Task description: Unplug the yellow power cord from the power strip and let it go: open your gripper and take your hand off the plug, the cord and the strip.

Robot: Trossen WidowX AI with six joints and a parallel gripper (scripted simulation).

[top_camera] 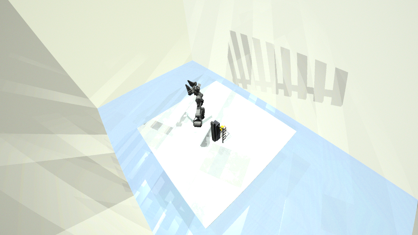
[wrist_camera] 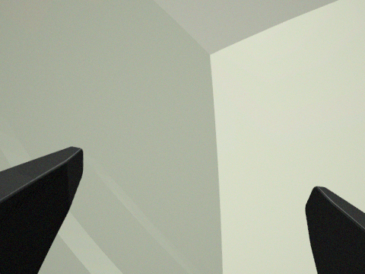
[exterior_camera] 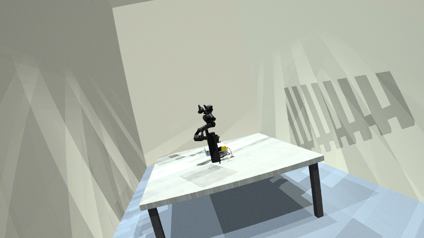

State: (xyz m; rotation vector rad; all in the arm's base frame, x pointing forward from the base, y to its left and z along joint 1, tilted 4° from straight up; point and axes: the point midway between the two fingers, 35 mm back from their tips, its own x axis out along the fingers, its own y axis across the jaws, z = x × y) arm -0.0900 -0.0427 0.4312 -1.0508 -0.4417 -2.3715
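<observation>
The yellow plug is 41 cm ahead of my gripper tip and 40 cm below it.
</observation>
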